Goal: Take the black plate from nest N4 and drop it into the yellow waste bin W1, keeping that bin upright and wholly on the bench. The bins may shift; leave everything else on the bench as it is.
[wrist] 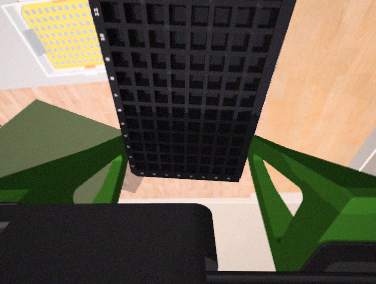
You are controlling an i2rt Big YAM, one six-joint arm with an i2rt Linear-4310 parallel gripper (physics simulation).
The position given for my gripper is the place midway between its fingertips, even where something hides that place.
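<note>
Visible here: a black plate (189, 90) and my gripper (187, 142).
</note>
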